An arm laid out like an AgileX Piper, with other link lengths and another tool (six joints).
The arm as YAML. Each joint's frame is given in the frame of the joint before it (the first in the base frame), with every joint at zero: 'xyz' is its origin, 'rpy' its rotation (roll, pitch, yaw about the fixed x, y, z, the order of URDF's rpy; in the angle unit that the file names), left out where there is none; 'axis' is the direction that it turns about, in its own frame. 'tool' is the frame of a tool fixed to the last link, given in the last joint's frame.
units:
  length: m
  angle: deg
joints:
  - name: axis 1
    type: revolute
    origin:
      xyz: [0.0, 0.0, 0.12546]
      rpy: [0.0, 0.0, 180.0]
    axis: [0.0, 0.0, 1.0]
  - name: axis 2
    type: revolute
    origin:
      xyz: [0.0, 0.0, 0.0]
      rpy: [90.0, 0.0, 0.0]
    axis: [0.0, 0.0, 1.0]
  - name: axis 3
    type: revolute
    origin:
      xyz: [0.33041, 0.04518, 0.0]
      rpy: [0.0, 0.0, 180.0]
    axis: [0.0, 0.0, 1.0]
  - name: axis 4
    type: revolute
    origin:
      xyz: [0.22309, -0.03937, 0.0]
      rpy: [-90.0, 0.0, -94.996]
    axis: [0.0, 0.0, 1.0]
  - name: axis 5
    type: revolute
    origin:
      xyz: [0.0, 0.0, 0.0]
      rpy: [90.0, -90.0, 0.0]
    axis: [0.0, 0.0, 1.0]
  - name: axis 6
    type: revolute
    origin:
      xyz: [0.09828, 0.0, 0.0]
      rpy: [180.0, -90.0, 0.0]
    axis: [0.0, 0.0, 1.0]
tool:
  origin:
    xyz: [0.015, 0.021, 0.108]
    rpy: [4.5, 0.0, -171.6]
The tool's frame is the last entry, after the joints.
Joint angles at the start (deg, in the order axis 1, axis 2, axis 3, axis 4, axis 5, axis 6):
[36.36 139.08 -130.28 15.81 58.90 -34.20]
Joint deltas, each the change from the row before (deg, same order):
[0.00 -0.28 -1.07 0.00 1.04 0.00]
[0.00 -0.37 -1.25 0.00 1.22 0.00]
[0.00 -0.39 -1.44 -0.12 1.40 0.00]
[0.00 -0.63 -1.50 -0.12 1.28 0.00]
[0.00 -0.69 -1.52 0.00 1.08 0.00]
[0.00 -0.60 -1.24 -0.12 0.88 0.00]
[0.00 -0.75 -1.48 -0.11 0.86 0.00]
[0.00 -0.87 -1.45 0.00 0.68 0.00]
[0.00 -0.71 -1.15 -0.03 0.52 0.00]
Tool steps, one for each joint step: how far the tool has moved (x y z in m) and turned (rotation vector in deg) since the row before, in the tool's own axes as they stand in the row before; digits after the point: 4 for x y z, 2 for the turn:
[-0.0011 -0.0041 -0.0060 0.31 -0.08 -0.31]
[-0.0013 -0.0049 -0.0075 0.40 -0.08 -0.38]
[-0.0012 -0.0051 -0.0084 0.38 0.00 -0.50]
[-0.0012 -0.0070 -0.0108 0.76 0.15 -0.58]
[-0.0013 -0.0081 -0.0115 1.06 0.18 -0.55]
[-0.0007 -0.0066 -0.0097 0.85 0.26 -0.52]
[-0.0007 -0.0086 -0.0120 1.22 0.39 -0.62]
[-0.0009 -0.0098 -0.0131 1.51 0.42 -0.60]
[-0.0006 -0.0079 -0.0105 1.22 0.37 -0.50]

